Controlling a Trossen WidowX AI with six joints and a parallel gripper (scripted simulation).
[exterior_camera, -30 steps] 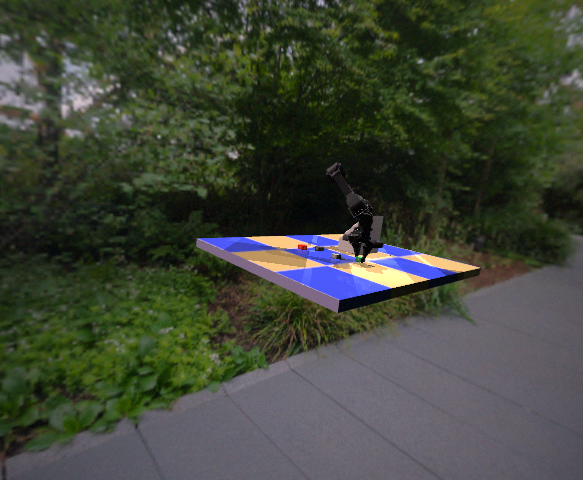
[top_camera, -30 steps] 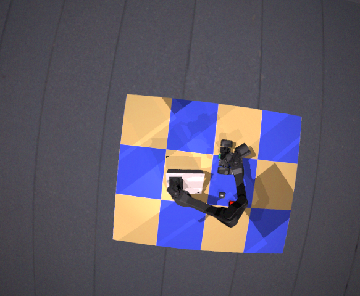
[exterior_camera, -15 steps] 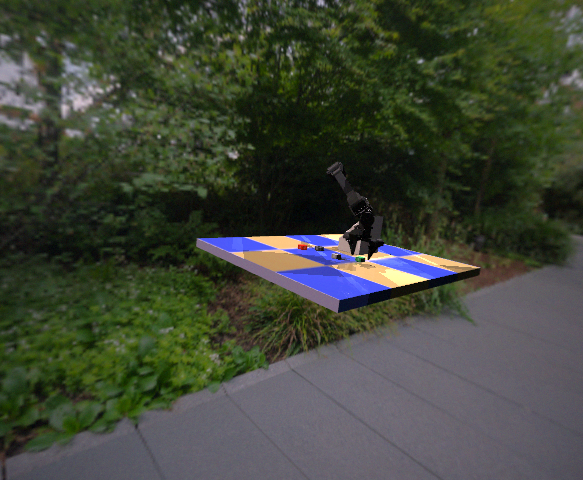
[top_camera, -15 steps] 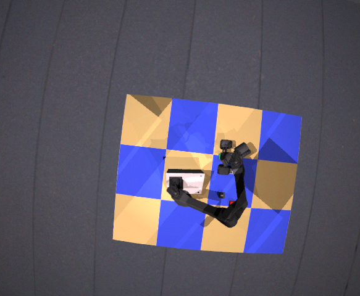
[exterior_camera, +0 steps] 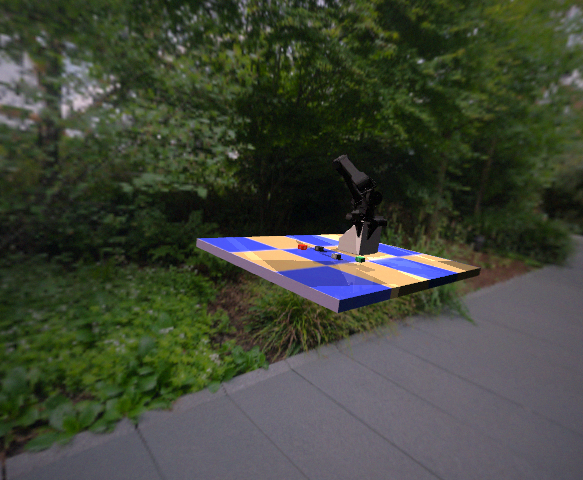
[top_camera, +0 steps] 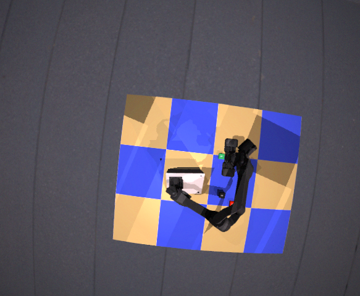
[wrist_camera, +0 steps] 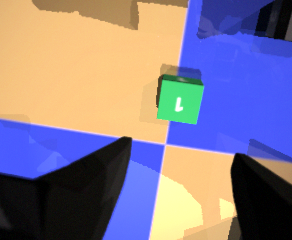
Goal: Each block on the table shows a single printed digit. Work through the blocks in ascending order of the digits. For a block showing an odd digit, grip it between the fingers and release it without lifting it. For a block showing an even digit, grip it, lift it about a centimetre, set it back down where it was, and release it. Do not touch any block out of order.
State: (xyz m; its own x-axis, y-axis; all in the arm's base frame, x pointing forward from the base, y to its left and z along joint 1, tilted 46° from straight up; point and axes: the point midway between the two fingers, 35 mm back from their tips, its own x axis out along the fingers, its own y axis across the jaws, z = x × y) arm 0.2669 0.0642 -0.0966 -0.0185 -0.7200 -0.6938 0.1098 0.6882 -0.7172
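The red block lies 60 mm ahead of my gripper tip, 290 mm to the right of it and 90 mm below it. Round my gripper tip: black block 230 mm to the right, 90 mm below; then grey block 60 mm ahead, 90 mm to the right, 90 mm below; then green block 90 mm below.
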